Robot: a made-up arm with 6 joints. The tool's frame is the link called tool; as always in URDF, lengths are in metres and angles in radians. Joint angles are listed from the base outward.
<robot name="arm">
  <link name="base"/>
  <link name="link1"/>
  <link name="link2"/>
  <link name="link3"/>
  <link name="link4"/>
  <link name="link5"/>
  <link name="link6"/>
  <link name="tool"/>
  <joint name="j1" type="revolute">
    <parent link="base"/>
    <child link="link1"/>
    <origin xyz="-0.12 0.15 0.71" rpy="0 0 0"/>
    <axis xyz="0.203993 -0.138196 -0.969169"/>
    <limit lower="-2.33" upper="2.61"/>
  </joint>
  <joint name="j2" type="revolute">
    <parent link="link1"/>
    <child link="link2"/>
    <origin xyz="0.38 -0.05 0.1" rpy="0 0 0"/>
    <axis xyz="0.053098 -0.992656 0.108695"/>
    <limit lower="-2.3" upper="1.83"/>
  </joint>
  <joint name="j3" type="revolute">
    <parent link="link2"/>
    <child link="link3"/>
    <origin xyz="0.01 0.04 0.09" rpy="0 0 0"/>
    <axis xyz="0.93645 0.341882 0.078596"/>
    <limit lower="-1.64" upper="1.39"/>
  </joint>
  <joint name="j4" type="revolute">
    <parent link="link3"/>
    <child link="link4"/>
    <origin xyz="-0.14 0.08 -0.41" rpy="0 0 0"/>
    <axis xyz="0 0 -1"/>
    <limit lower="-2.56" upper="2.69"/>
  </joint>
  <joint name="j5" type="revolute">
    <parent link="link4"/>
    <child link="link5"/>
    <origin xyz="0.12 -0.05 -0.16" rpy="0 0 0"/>
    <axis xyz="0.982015 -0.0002 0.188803"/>
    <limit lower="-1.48" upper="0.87"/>
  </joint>
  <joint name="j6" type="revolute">
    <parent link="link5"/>
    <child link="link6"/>
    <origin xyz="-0.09 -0.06 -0.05" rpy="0 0 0"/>
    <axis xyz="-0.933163 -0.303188 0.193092"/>
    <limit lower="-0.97" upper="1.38"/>
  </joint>
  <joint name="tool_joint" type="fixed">
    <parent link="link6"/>
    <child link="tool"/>
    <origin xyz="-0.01 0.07 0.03" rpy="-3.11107 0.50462 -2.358"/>
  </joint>
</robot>
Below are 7 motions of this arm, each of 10 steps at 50 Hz.
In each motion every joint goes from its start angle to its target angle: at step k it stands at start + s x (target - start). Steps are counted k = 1, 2, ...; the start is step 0. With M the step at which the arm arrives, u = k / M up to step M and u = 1 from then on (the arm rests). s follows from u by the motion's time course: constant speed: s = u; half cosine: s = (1 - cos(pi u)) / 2; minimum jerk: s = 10 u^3 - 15 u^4 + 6 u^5.
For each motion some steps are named. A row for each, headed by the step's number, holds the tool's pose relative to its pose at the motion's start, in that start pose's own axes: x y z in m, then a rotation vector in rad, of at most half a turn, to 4 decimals.
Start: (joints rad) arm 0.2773 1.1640 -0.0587 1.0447 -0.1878 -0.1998
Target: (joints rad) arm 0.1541 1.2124 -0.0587 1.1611 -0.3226 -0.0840
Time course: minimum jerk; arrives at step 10
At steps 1, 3, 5, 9, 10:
1: 0.0003 0.0008 0.0001 0.0009 0.0012 0.0000
3: 0.0049 0.0150 0.0009 0.0167 0.0229 -0.0004
5: 0.0153 0.0462 0.0017 0.0497 0.0725 -0.0020
9: 0.0311 0.0918 0.0001 0.0939 0.1504 -0.0066
10: 0.0314 0.0926 0.0001 0.0947 0.1518 -0.0067

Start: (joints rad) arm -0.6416 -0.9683 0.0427 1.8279 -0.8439 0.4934
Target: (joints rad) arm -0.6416 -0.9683 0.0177 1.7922 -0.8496 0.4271
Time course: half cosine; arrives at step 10
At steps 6, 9, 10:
6: -0.0122 -0.0054 -0.0019 -0.0148 -0.0400 0.0270
9: -0.0180 -0.0081 -0.0029 -0.0221 -0.0596 0.0399
10: -0.0185 -0.0084 -0.0029 -0.0227 -0.0611 0.0409

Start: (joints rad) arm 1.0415 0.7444 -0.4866 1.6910 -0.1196 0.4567
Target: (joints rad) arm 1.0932 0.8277 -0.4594 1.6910 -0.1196 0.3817
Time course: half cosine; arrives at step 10
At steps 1, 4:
1: -0.0008 0.0004 0.0001 -0.0018 -0.0010 0.0032
4: -0.0112 0.0061 0.0014 -0.0260 -0.0145 0.0446

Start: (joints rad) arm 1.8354 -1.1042 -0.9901 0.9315 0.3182 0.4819
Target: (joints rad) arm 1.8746 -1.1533 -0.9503 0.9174 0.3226 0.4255
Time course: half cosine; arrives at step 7
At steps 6, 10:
6: 0.0265 0.0230 -0.0259 -0.1182 0.0256 0.0250
10: 0.0279 0.0241 -0.0273 -0.1243 0.0270 0.0264

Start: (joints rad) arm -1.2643 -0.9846 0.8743 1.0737 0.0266 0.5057
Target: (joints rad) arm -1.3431 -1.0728 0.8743 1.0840 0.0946 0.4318
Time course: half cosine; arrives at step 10
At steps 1, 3, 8, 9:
1: 0.0006 0.0000 0.0001 0.0000 0.0002 0.0023
3: 0.0049 0.0001 0.0011 -0.0002 0.0011 0.0196
8: 0.0210 0.0009 0.0046 0.0022 0.0010 0.0875
9: 0.0226 0.0010 0.0049 0.0027 0.0007 0.0945

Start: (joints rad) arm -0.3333 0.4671 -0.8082 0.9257 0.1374 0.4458
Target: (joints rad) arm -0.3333 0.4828 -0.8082 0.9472 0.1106 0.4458
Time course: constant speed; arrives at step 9
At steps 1, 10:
1: -0.0005 0.0002 0.0004 0.0029 0.0021 0.0026
10: -0.0046 0.0021 0.0034 0.0261 0.0195 0.0235

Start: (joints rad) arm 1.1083 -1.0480 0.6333 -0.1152 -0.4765 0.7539
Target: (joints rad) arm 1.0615 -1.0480 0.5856 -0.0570 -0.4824 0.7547
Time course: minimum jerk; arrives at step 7
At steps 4, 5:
4: 0.0176 0.0030 0.0209 0.0180 0.0698 -0.0093
5: 0.0240 0.0038 0.0280 0.0248 0.0944 -0.0124

